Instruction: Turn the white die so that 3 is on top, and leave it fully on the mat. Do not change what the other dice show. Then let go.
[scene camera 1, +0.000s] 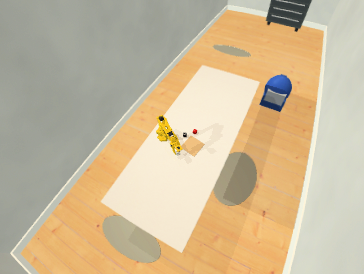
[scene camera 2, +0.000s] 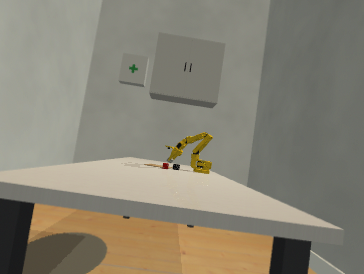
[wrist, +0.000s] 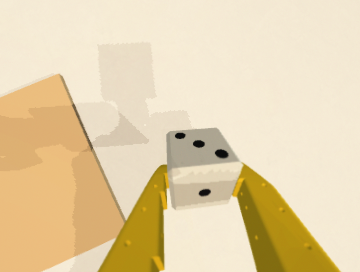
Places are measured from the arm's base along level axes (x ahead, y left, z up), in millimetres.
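Pixels of known places: end effector, tool point: (scene camera 1: 179, 151) (scene camera 2: 169, 160) (wrist: 169, 172); arm's base, origin of the base link: (scene camera 1: 166, 137) (scene camera 2: 198, 171).
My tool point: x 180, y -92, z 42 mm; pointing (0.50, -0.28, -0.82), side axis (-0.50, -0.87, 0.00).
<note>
For each thing: its top centre in the pictures, then the offset to it from my tool point. Level surfaces: height alone.
- white die, middle of its top: (wrist: 208, 177) (scene camera 1: 177, 151) dx -6, dy -14, dz +20 mm
- orange mat, middle of its top: (wrist: 9, 189) (scene camera 2: 159, 165) (scene camera 1: 192, 145) dx +54, dy +116, dz -38 mm
- black die, middle of its top: (scene camera 2: 176, 164) (scene camera 1: 184, 133) dx -44, dy +174, dz -12 mm
- red die, middle of its top: (scene camera 2: 165, 163) (scene camera 1: 194, 130) dx +15, dy +239, dz -12 mm
- pale table top, its level: dz -42 mm
The white die (wrist: 210, 162) (scene camera 1: 177, 153) is pinched between the two jaws of my gripper (wrist: 202, 179) (scene camera 1: 178, 151) (scene camera 2: 170, 160), which is shut on it. In the wrist view its far, upper face shows 3 and the face toward the camera shows 1. It is held above the table, beside the orange mat (wrist: 35, 200) (scene camera 1: 194, 146) (scene camera 2: 151, 165), which lies to the left in the wrist view. A black die (scene camera 1: 185, 134) (scene camera 2: 176, 167) and a red die (scene camera 1: 195, 131) (scene camera 2: 165, 166) stand on the table near the mat; their top numbers are too small to read.
The pale table top (scene camera 1: 150, 200) (scene camera 2: 125, 185) carries the yellow arm (scene camera 1: 162, 131) (scene camera 2: 202, 150), with its base beside the black die. Shadows of the arm fall over the mat and table. A blue bin (scene camera 1: 278, 87) stands on the floor past the table's edge.
</note>
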